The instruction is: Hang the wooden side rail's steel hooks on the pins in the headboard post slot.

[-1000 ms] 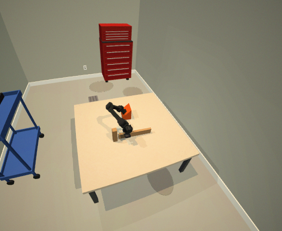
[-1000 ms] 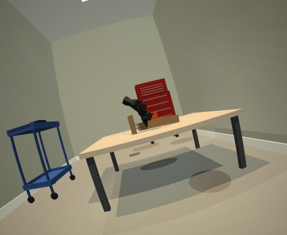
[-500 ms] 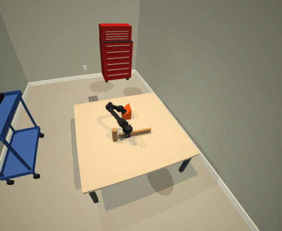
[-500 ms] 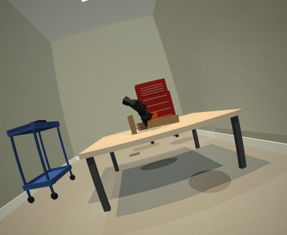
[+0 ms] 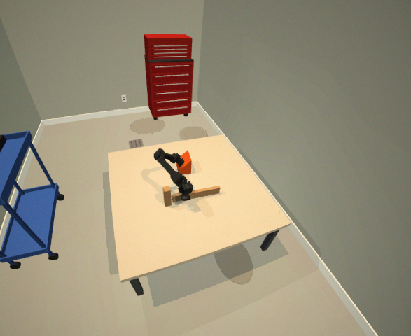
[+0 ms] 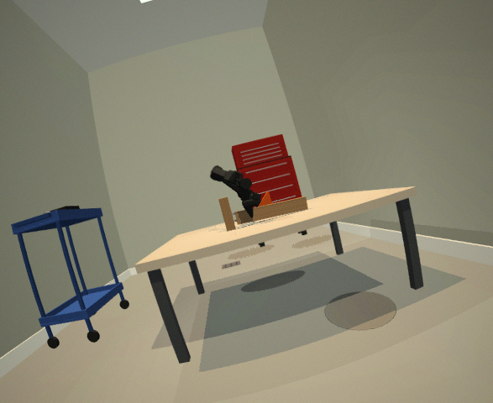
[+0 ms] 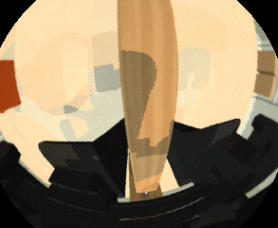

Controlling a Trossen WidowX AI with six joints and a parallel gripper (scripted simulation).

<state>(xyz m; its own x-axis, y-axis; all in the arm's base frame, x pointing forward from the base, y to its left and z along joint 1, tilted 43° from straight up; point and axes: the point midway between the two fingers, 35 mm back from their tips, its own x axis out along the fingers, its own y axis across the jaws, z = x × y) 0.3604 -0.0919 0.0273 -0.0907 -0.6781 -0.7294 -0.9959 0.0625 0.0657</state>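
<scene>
Right now the upright headboard post is 12 cm to the right of my gripper tip and 4 cm above it.
</scene>
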